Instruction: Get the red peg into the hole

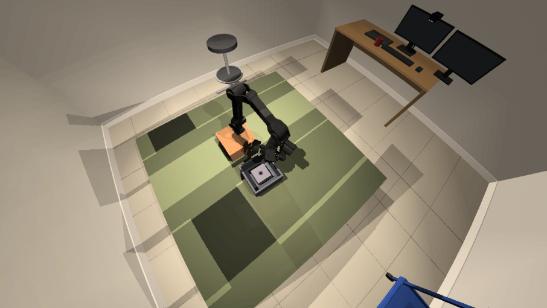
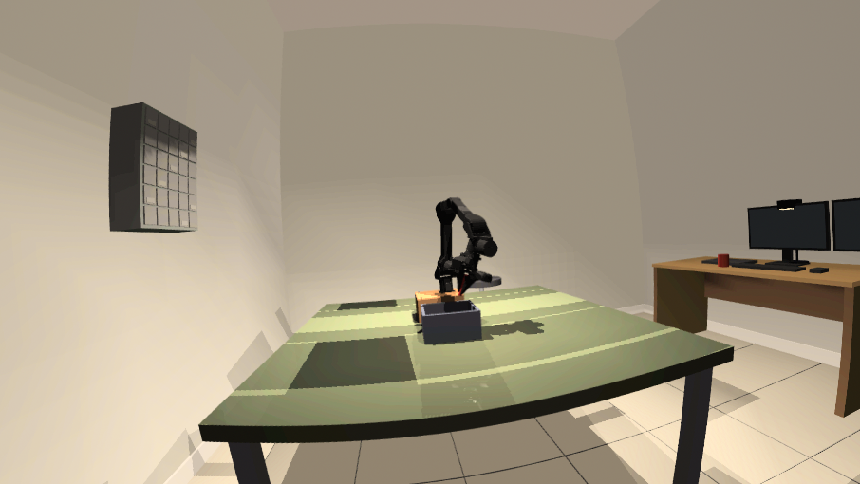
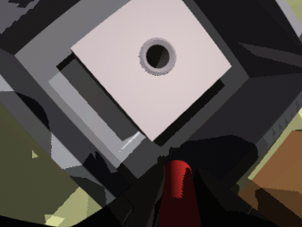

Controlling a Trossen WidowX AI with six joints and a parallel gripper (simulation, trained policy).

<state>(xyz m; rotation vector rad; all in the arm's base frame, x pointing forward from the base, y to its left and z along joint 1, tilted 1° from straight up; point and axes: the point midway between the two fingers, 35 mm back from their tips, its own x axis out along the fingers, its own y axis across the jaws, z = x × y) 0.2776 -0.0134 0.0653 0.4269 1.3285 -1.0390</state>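
Right now the red peg is 10 mm to the left of my gripper tip and 30 mm above it. From my gripper tip the other things lie so: grey box: 30 mm ahead, 60 mm to the right, 110 mm below.
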